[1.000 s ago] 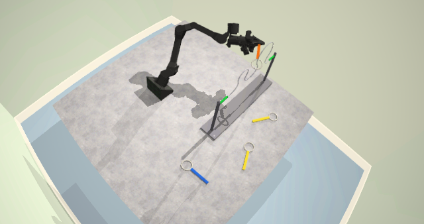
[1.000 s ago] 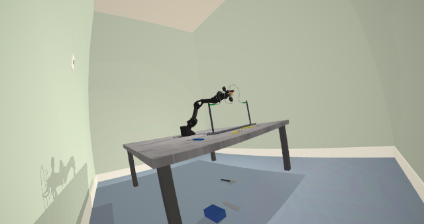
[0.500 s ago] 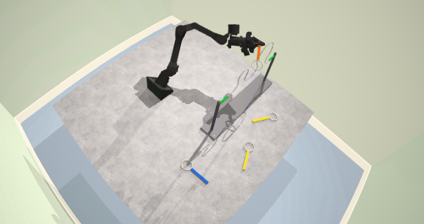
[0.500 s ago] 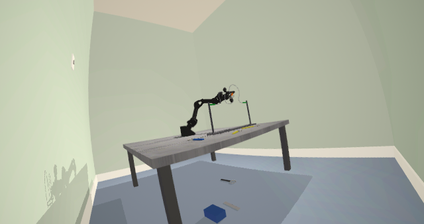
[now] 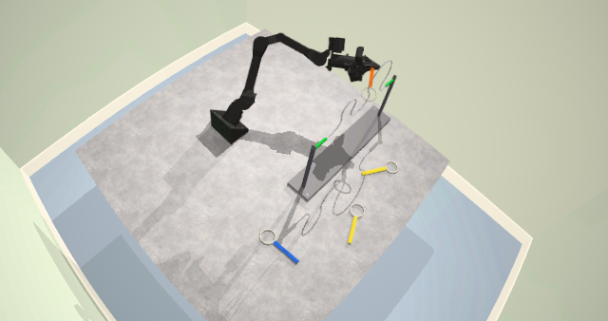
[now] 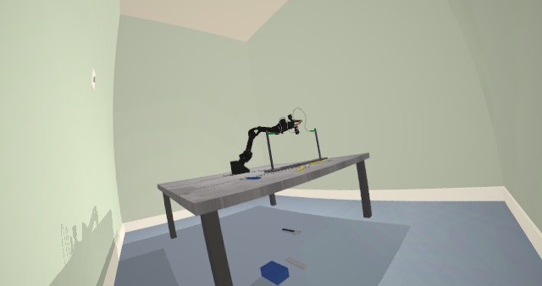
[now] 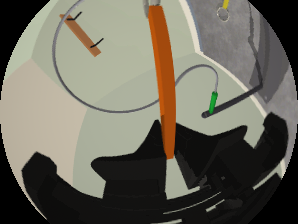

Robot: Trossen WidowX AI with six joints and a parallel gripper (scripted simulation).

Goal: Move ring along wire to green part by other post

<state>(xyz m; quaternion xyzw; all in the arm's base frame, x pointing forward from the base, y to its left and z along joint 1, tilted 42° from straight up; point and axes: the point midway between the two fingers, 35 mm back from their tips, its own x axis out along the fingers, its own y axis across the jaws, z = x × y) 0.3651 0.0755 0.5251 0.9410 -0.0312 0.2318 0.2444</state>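
Now: gripper tip 9 cm to the left of the orange-handled ring and 3 cm above it. The rest, counted from my gripper tip: blue-handled ring 72 cm to the right, 37 cm below, 5 cm ahead; then blue box 85 cm below, 80 cm to the right, 22 cm ahead.
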